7 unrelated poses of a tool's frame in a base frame.
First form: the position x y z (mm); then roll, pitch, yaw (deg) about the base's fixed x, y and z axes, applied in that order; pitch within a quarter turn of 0, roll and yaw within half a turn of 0.
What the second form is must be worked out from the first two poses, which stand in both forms.
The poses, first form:
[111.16, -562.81, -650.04, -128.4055, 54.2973, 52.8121]
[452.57, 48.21, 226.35, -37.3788, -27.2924, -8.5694]
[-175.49, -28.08, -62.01, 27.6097, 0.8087, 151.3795]
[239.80, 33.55, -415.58, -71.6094, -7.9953, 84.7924]
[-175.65, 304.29, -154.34, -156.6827, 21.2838, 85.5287]
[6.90, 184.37, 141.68, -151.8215, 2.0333, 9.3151]
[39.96, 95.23, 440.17, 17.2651, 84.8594, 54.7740]
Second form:
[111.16, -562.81, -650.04, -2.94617, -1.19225, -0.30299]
[452.57, 48.21, 226.35, -0.74751, -0.27323, -0.42117]
[-175.49, -28.08, -62.01, -0.43600, 0.21261, 2.68587]
[239.80, 33.55, -415.58, -0.13497, -1.25003, 1.28171]
[-175.65, 304.29, -154.34, 2.80286, -0.43411, -1.49064]
[6.90, 184.37, 141.68, -2.65953, -0.10751, -0.12722]
[39.96, 95.23, 440.17, -1.43047, 0.91251, 1.48622]

